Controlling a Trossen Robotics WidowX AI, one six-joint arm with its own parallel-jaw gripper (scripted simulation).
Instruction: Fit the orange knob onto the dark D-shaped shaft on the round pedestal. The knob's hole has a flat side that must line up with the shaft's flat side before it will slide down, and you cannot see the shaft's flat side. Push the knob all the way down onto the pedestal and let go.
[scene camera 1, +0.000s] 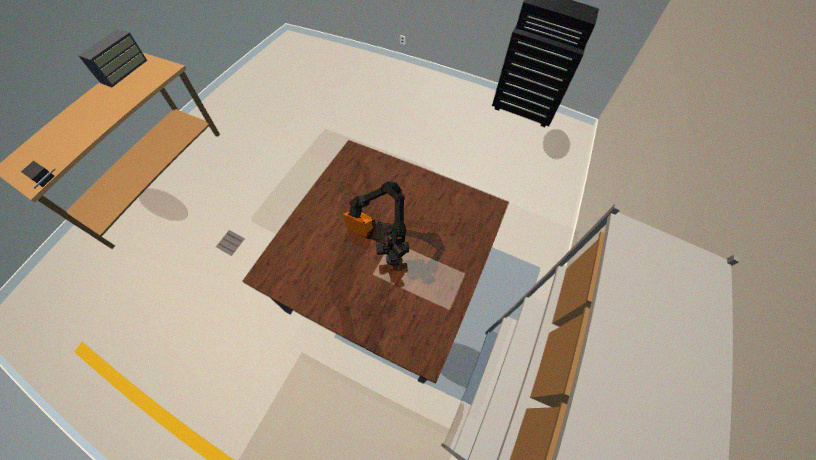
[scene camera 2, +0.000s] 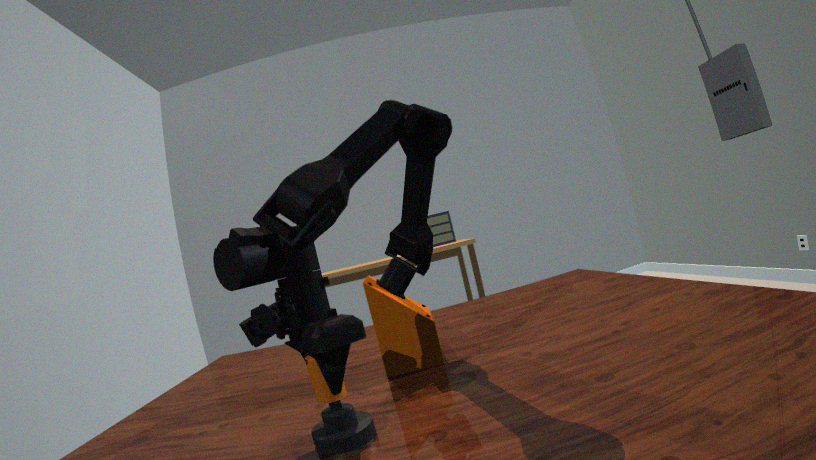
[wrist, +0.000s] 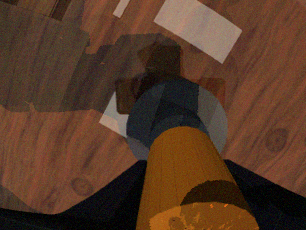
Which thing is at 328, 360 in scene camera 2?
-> My gripper.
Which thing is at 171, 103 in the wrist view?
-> A dark pedestal.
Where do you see an orange knob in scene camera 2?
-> At 323, 394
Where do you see my gripper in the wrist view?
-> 183, 167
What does my gripper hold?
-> An orange knob.
